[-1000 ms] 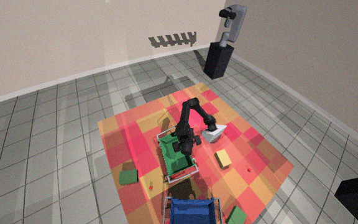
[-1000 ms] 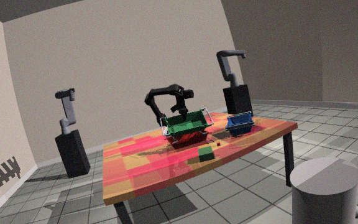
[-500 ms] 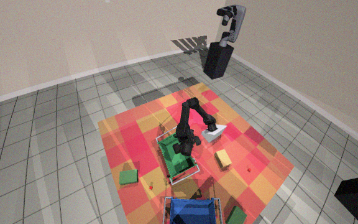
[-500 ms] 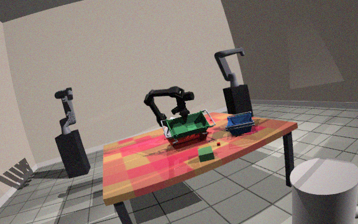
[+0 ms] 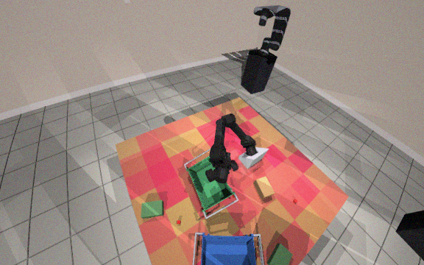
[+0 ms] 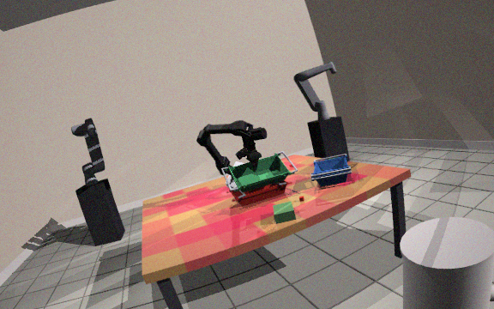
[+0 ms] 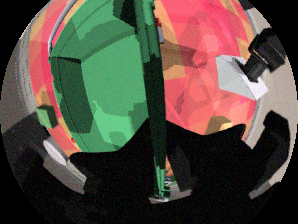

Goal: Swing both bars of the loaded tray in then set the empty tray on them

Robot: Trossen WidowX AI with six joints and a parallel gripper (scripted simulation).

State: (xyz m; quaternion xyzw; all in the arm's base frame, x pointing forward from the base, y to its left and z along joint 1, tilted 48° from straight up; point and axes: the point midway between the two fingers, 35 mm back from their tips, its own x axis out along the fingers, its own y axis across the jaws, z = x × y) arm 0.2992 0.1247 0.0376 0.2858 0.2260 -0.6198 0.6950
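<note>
Now: gripper tip 80 mm short of the green tray. Round my gripper tip: tan block (250 mm behind, 170 mm to the left, 100 mm below).
</note>
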